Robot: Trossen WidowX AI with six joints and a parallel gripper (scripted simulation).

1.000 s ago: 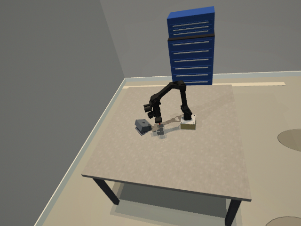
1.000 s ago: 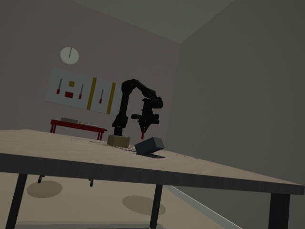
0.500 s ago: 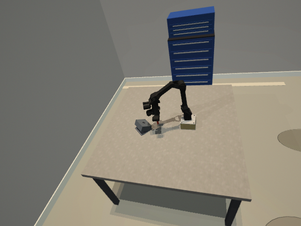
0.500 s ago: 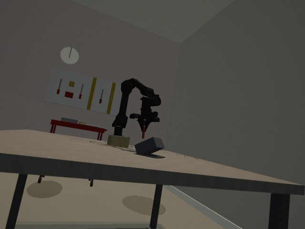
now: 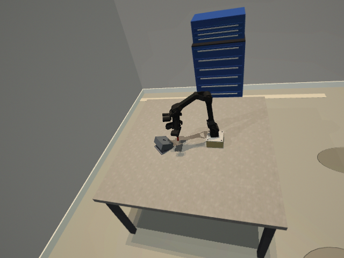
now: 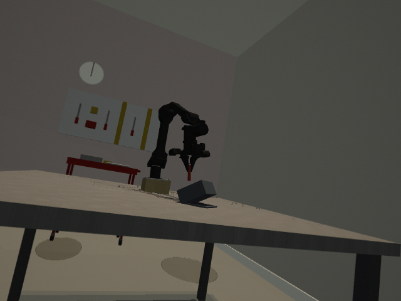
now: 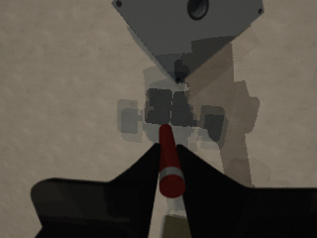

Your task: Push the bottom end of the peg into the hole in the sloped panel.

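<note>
Right now the grey sloped panel is 14 cm ahead of my gripper tip, 8 cm below it and 2 cm to the right of it. From my gripper tip the other things lie so: thin dark base plate 15 cm ahead, 13 cm below, 1 cm to the right; then round red peg 2 cm above.
</note>
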